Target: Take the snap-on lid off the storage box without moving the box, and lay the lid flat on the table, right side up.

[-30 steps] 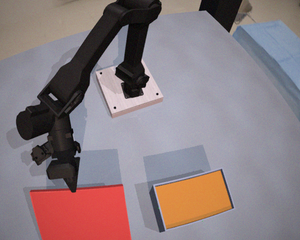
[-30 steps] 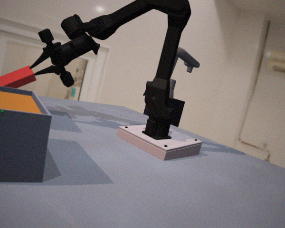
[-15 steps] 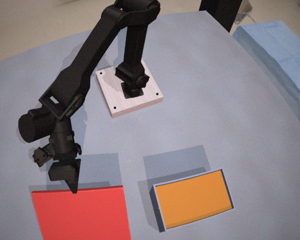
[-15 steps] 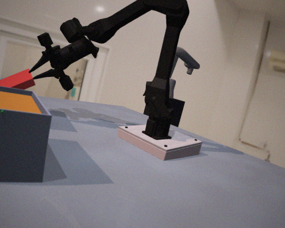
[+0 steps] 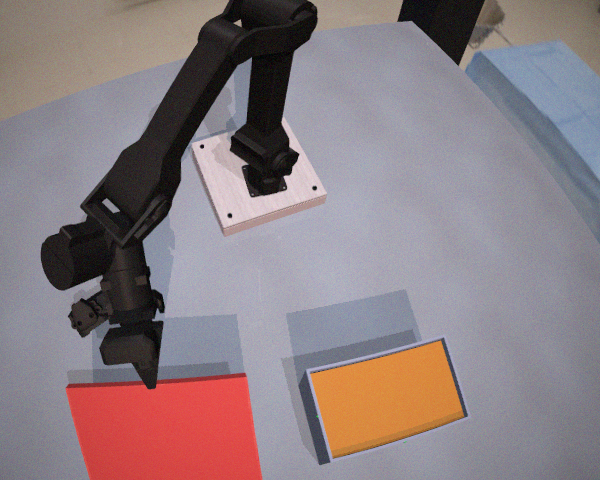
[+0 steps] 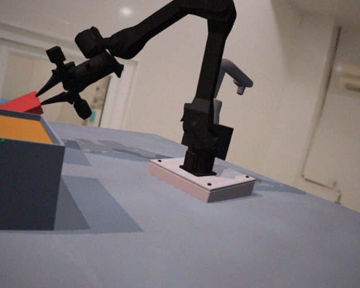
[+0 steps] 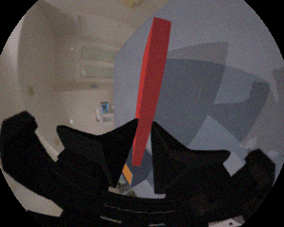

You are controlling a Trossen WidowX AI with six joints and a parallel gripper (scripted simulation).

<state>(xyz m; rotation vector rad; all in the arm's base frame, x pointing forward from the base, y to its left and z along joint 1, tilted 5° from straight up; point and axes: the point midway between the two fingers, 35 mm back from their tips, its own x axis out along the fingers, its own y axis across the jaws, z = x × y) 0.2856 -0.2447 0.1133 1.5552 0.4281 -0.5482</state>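
My gripper tip is now 7 cm short of the red lid, 4 cm above it and 1 cm to the left of it. The rest, counted from my gripper tip: storage box: 29 cm to the left, 10 cm ahead, 6 cm below.
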